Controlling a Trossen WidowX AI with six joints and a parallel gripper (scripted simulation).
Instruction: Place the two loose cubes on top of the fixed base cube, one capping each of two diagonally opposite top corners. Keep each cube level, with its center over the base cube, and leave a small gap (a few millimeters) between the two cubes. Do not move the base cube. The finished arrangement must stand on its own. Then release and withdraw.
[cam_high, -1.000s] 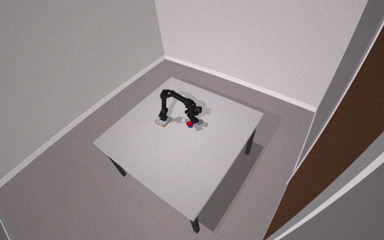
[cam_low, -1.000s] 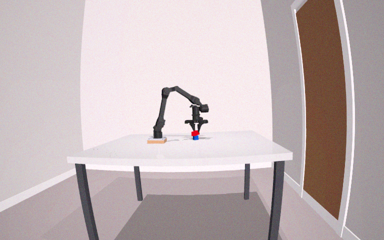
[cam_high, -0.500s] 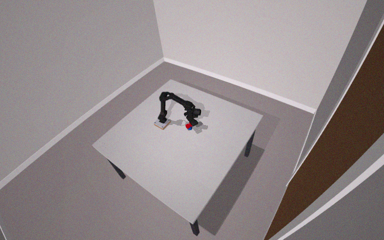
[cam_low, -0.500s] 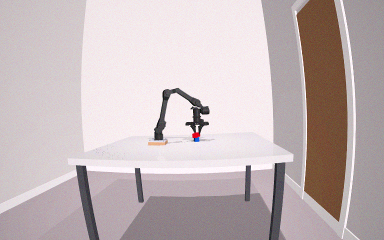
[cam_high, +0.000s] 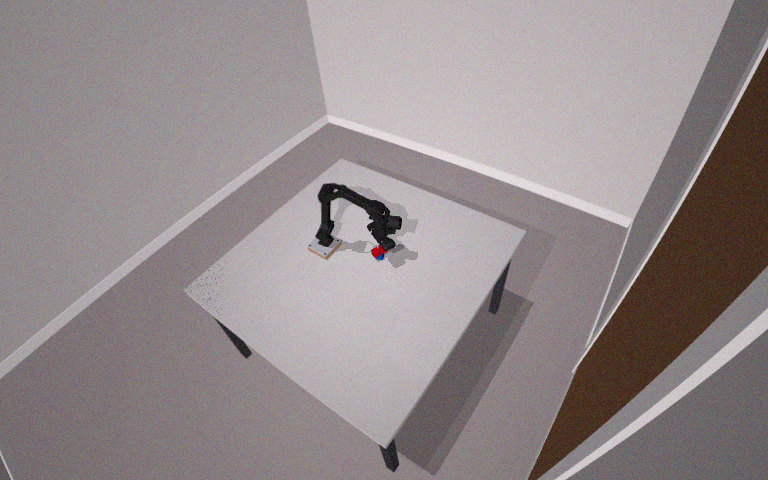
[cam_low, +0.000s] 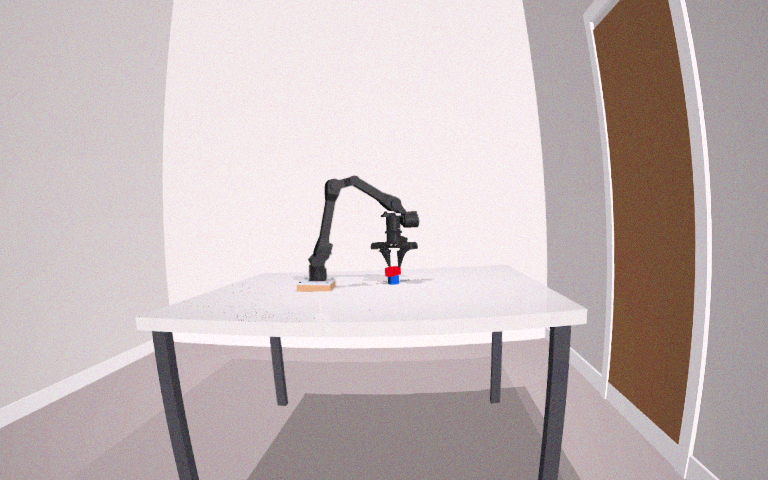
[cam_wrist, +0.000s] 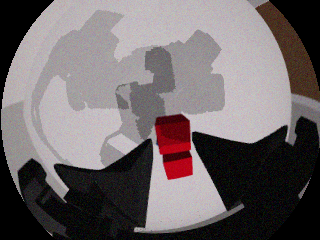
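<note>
Now: the blue cube 50 mm below my gripper tip, 20 mm to the right of it and 10 mm behind it.
</note>
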